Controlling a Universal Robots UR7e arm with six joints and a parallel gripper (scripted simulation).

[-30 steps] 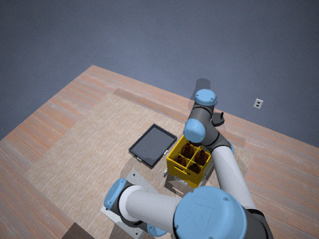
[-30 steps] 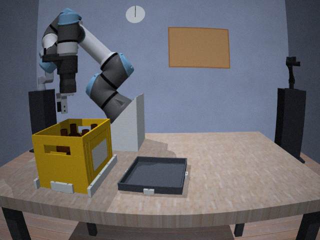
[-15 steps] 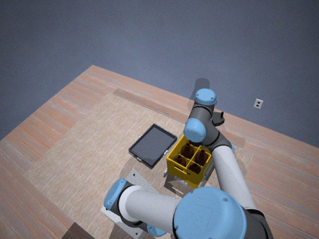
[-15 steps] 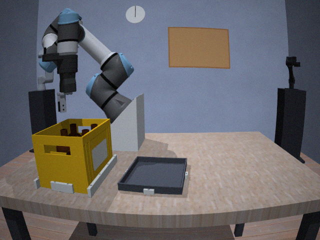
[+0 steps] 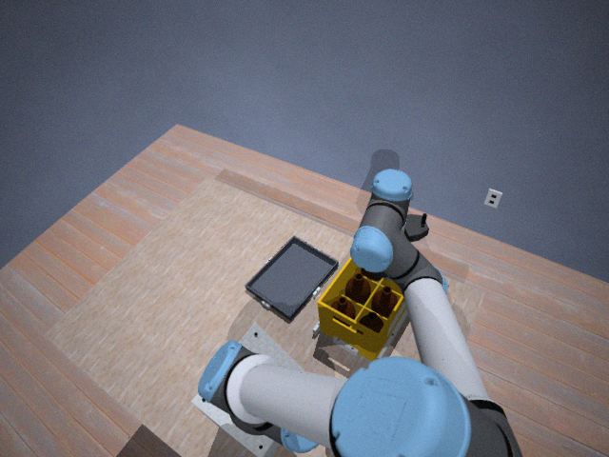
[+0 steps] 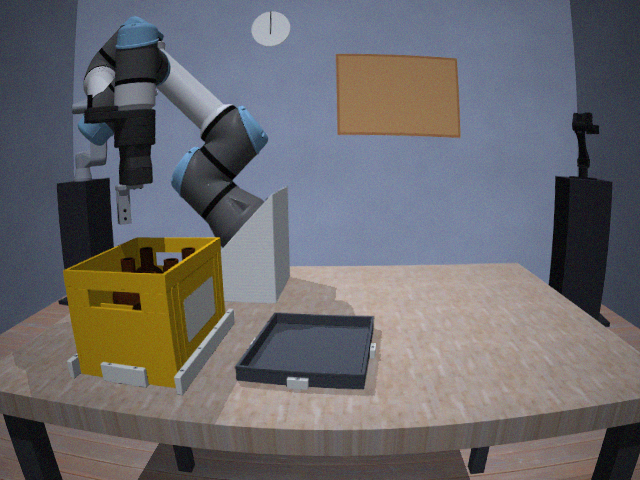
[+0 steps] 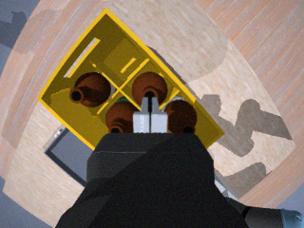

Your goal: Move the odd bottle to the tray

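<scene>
My hand is 16 cm above the yellow crate and 4 cm to the right of it. Also, from my hand: dark tray 31 cm to the left, 23 cm below, 6 cm behind; then bottle 15 cm below, 9 cm to the left, 8 cm ahead.
</scene>
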